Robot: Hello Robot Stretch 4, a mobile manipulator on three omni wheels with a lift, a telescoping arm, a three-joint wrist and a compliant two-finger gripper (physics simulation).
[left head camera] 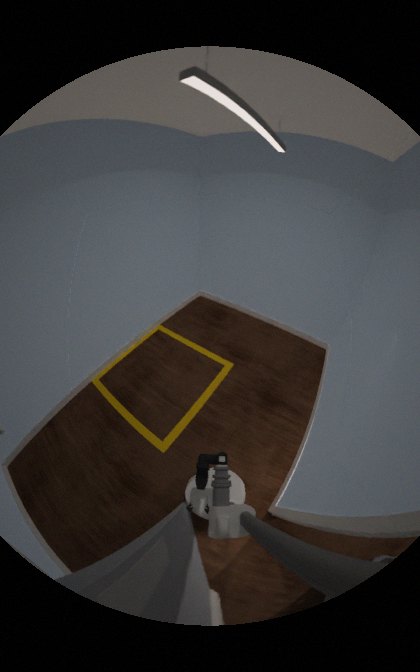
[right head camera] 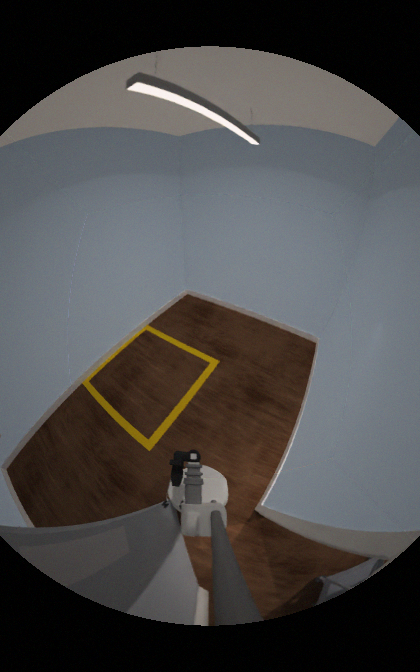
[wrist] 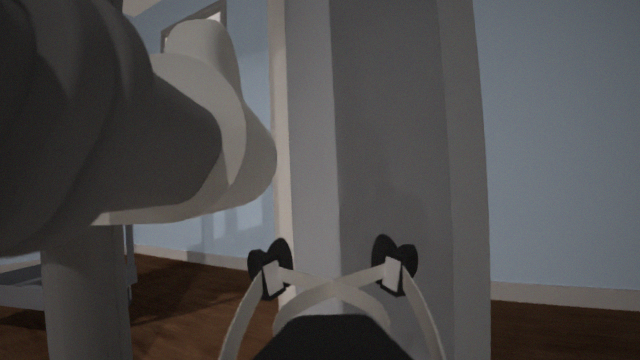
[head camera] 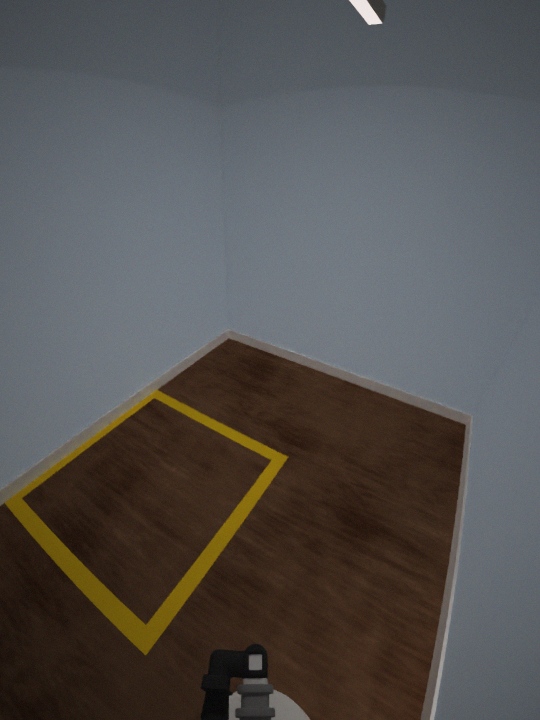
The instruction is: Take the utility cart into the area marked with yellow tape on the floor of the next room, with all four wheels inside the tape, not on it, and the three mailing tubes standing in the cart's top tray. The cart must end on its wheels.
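Places are measured from the robot's base along level axes (x ahead, y left, z up), in metres.
Pixels of known places: gripper, fingertip midpoint: [left head camera: 197, 512] [right head camera: 173, 509] [wrist: 332, 256].
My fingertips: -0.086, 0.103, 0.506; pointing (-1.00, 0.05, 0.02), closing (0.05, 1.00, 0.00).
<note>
Ahead of a thing's pixels: the offset from my fingertips to its top centre, as dx, dy, dz. "pt": to the spot under its first point.
The yellow tape rectangle @[pt +0.886, +0.047, -0.534] [head camera: 225, 535] [left head camera: 198, 405] [right head camera: 182, 405] lies on the brown floor against the left wall, ahead and to the left of my base. Part of the grey utility cart [right head camera: 350, 575] [wrist: 20, 296] shows at the lower right in the right head view and at the left edge of the wrist view, behind me and outside the tape. The mailing tubes do not show in any view. My gripper [wrist: 332, 256] [left head camera: 198, 508] is open and empty, with its fingers apart in front of a grey wall end, away from the cart.
The grey wall end @[pt -0.096, +0.070, +0.088] [wrist: 390, 150] stands close by the gripper and fills the lower left of both side head views. Blue walls with pale baseboards enclose the taped room. At the right, a wall corner @[pt -0.094, -0.521, -0.424] [left head camera: 272, 510] [right head camera: 259, 509] stands near my base. A lamp @[pt +1.150, -0.105, +1.543] [left head camera: 235, 107] [right head camera: 195, 105] hangs overhead.
</note>
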